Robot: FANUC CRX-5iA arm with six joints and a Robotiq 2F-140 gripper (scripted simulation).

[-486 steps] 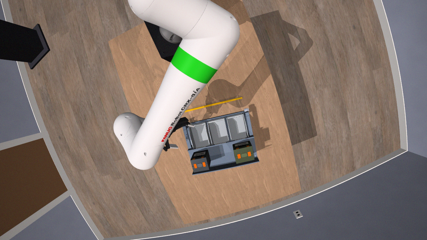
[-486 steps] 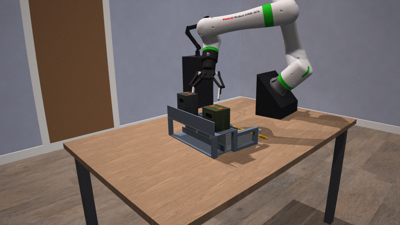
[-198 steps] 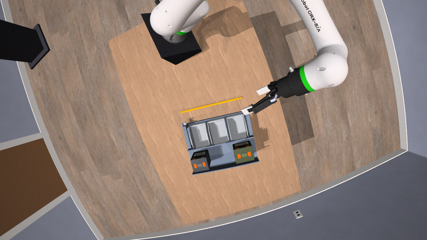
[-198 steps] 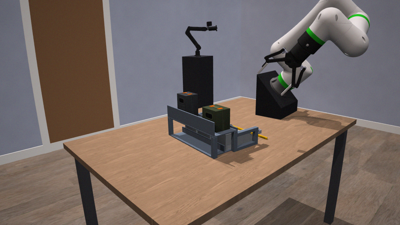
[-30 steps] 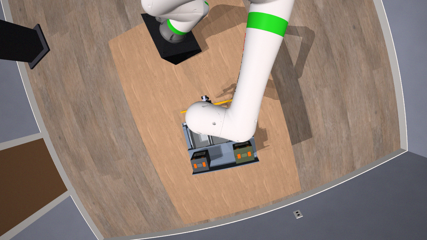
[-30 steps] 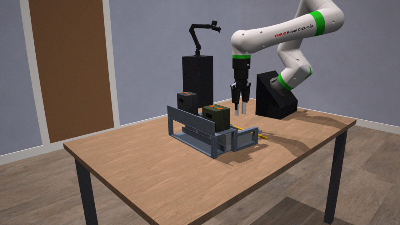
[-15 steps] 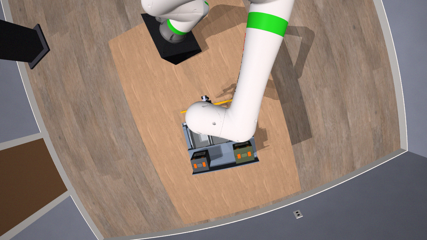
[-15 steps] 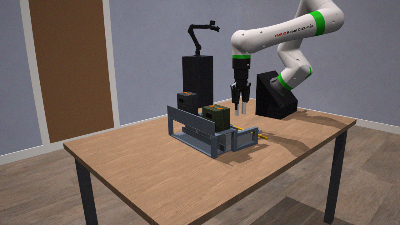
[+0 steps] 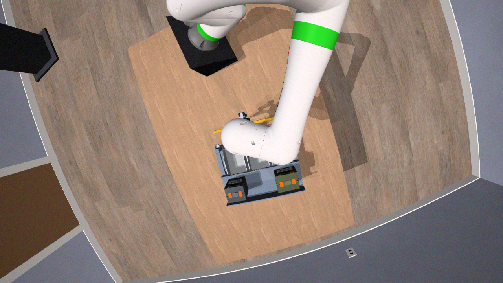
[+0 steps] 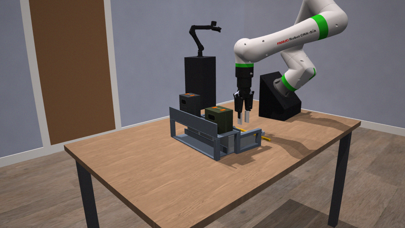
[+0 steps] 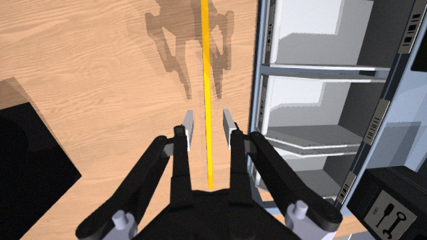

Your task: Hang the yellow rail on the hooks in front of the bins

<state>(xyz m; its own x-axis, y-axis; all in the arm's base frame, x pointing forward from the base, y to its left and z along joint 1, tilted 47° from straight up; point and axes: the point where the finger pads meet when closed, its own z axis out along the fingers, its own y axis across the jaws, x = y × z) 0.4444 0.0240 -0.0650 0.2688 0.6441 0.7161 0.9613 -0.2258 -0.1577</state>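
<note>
My gripper is now 70 mm above the yellow rail. From my hand the other things lie so: black box: 230 mm ahead, 180 mm to the right, 80 mm above; green box: 300 mm ahead, 70 mm above, 40 mm to the left.
</note>
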